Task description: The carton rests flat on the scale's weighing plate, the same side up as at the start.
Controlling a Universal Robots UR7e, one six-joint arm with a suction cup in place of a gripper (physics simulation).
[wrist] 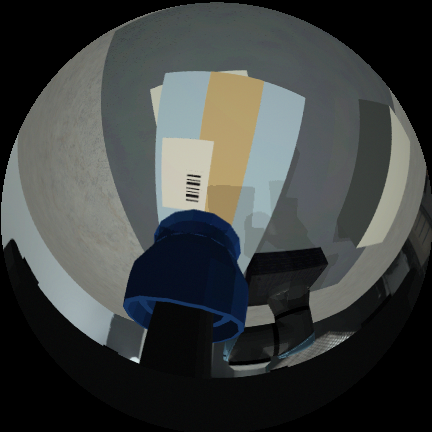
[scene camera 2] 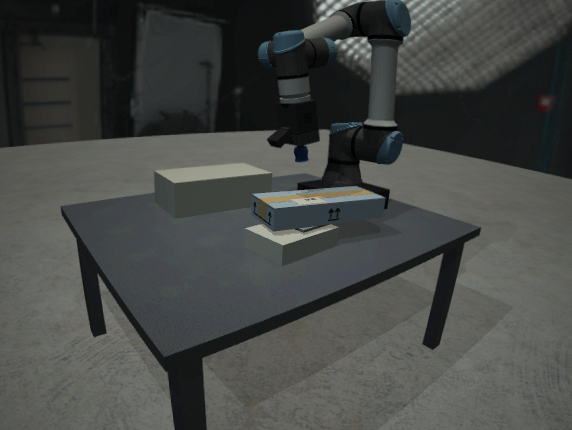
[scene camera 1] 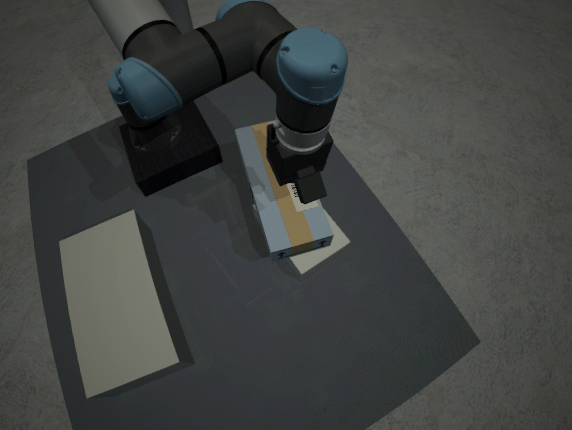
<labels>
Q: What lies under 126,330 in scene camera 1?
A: A cream box.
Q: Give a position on my suction cup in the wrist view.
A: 193,261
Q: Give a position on a scale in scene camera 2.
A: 282,247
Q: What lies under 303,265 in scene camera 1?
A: A scale.
</labels>
